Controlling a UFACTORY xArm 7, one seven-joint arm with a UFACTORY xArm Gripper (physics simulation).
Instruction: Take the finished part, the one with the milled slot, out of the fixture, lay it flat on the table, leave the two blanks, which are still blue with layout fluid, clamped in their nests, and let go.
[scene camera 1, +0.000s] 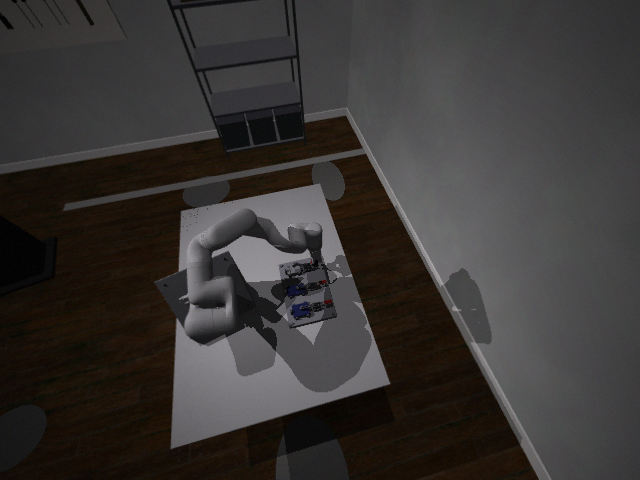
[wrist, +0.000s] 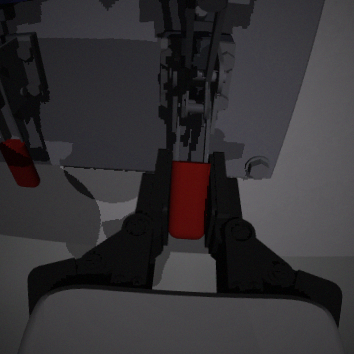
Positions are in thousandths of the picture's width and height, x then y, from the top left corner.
Note:
In view: my gripper (wrist: 535, 479) and a fixture plate (wrist: 290, 306).

